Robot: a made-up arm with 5 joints.
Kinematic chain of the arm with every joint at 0, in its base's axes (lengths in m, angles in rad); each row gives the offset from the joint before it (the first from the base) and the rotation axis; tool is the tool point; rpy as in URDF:
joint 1: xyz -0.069 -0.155 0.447 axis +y
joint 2: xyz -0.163 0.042 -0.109 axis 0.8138 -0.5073 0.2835
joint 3: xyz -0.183 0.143 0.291 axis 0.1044 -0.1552 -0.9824
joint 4: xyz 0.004 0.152 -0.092 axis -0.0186 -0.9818 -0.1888
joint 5: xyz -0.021 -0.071 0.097 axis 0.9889 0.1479 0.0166
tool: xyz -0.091 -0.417 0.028 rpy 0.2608 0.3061 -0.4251
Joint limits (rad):
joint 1: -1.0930..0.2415
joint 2: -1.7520..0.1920
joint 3: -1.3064..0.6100
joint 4: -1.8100..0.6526
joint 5: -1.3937..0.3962
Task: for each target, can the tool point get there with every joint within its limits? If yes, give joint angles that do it. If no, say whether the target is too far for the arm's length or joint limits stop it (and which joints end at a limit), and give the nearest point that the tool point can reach.
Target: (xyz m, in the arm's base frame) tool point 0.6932 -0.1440 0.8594
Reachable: no: joint limits stop it (at a limit: joint 1, joint 2, joint 5) | nearest point 0.4065 -0.0181 0.5748 | short by 0.423 m
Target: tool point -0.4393 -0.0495 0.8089
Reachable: yes | joints -0.4812 -0.2031 -0.5559 -0.2434 -0.7065
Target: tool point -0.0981 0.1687 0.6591
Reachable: yes | joints -0.0496 -1.4428 -0.4361 0.1555 -0.0795
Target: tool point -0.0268 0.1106 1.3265
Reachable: no: joint limits stop it (at a limit: joint 1, joint 5) | nearest point -0.1432 0.0871 1.0768 | short by 0.277 m
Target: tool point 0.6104 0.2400 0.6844
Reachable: no: joint limits stop it (at a limit: joint 1, joint 2, joint 5) | nearest point 0.4533 0.2147 0.5543 | short by 0.206 m
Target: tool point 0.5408 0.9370 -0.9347
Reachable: no: too far | nearest point 0.2142 0.2985 -0.1946 | short by 1.031 m
